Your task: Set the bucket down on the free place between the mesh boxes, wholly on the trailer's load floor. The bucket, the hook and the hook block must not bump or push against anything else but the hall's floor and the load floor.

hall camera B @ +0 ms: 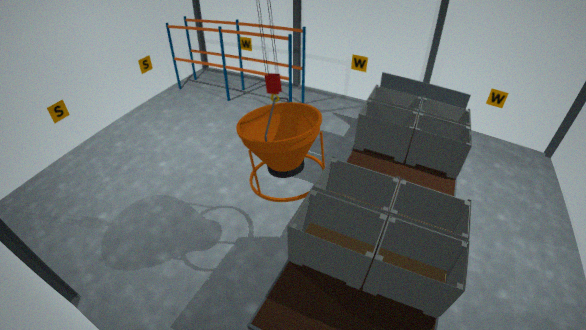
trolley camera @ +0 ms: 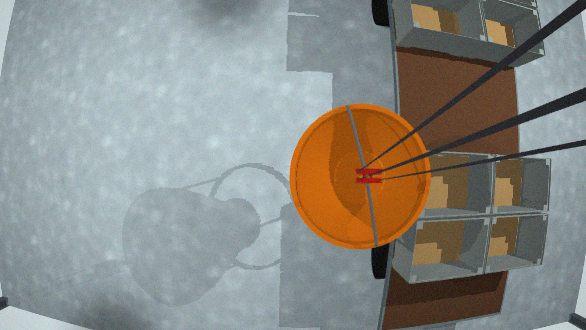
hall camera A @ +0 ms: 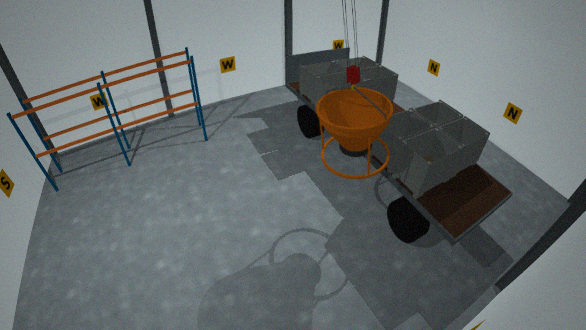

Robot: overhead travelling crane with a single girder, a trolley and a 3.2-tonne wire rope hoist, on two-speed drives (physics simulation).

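The orange bucket (hall camera A: 355,120) (hall camera B: 282,145) (trolley camera: 320,175) hangs upright in the air from my hook (hall camera A: 353,87) (hall camera B: 275,98), which is shut on its bail. The red hook block (hall camera A: 353,74) (hall camera B: 273,83) (trolley camera: 369,180) is above; it hides the hook in the trolley view. The bucket is at the trailer's long side, and its rim overlaps the edge of the nearer mesh boxes (hall camera A: 450,150) (hall camera B: 330,255) (trolley camera: 450,271) in the trolley view. The free place on the load floor (hall camera B: 380,162) (trolley camera: 455,100) lies between these and the farther mesh boxes (hall camera A: 320,82) (hall camera B: 435,152) (trolley camera: 450,42).
The trailer's dark headboard (hall camera B: 425,93) stands behind the farther boxes. A black wheel (hall camera A: 407,220) is under the trailer's side. A blue and orange rack (hall camera A: 114,125) (hall camera B: 224,62) stands by the west wall. The bucket's shadow (hall camera A: 260,295) (hall camera B: 155,232) (trolley camera: 185,240) falls on the hall floor.
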